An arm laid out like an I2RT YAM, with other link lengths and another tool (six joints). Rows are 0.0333 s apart.
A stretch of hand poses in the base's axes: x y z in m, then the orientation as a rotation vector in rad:
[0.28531, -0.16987, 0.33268, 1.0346, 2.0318, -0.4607]
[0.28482, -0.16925, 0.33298, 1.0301, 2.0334, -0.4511]
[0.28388, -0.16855, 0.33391, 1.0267, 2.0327, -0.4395]
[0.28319, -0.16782, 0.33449, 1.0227, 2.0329, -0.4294]
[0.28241, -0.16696, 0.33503, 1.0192, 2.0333, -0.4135]
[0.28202, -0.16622, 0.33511, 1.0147, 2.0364, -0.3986]
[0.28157, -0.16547, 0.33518, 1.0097, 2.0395, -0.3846]
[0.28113, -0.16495, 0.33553, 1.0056, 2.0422, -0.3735]
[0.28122, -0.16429, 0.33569, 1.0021, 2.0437, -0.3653]
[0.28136, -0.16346, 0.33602, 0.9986, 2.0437, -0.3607]
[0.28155, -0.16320, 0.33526, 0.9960, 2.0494, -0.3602]
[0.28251, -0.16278, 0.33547, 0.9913, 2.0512, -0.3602]
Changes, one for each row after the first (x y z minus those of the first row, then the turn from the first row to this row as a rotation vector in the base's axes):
[-0.00049, 0.00062, 0.00030, 0.0041, -0.0034, 0.0067]
[-0.00143, 0.00132, 0.00123, 0.0090, -0.0095, 0.0129]
[-0.00212, 0.00205, 0.00181, 0.0131, -0.0142, 0.0191]
[-0.00290, 0.00291, 0.00235, 0.0210, -0.0212, 0.0270]
[-0.00329, 0.00365, 0.00243, 0.0289, -0.0255, 0.0358]
[-0.00374, 0.00440, 0.00250, 0.0361, -0.0295, 0.0447]
[-0.00418, 0.00492, 0.00285, 0.0419, -0.0324, 0.0518]
[-0.00409, 0.00558, 0.00301, 0.0458, -0.0349, 0.0574]
[-0.00395, 0.00641, 0.00334, 0.0470, -0.0373, 0.0614]
[-0.00376, 0.00667, 0.00258, 0.0484, -0.0330, 0.0644]
[-0.00280, 0.00709, 0.00279, 0.0471, -0.0320, 0.0681]

